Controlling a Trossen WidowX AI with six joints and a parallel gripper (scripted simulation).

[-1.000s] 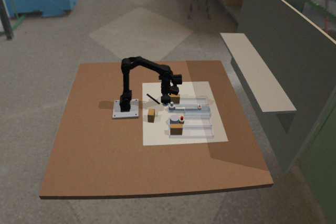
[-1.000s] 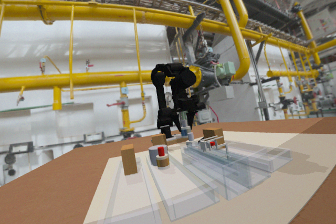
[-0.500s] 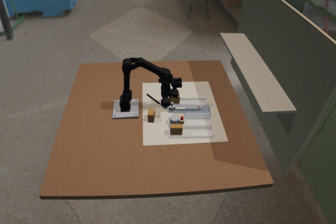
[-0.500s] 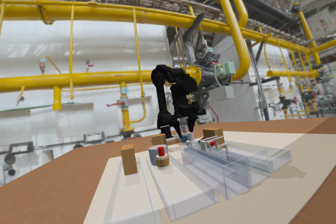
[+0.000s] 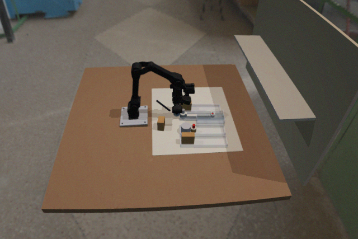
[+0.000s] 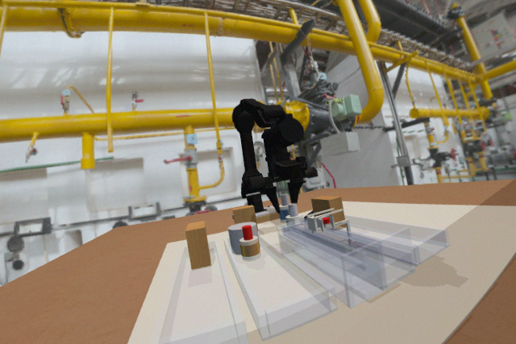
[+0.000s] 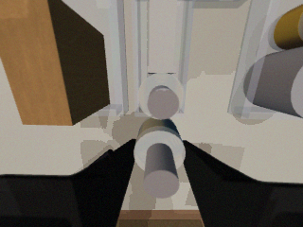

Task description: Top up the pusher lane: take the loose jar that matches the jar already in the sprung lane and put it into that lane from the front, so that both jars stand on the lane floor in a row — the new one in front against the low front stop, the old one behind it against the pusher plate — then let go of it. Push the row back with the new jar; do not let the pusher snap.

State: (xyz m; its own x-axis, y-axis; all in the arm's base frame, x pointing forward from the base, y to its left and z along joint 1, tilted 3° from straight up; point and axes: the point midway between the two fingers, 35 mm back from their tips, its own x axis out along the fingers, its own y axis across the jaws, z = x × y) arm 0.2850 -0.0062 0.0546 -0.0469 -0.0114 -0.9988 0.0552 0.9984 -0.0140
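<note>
My gripper tip is 5 cm short of the grey cylinder, 13 cm to the left of it and 2 cm above it. The rest, counted from my gripper tip: clear sprung lane 19 cm ahead, 4 cm to the right, 3 cm below; red knob 23 cm ahead, 5 cm to the right, 2 cm above; black stick 8 cm behind, 12 cm to the left, 5 cm below.
</note>
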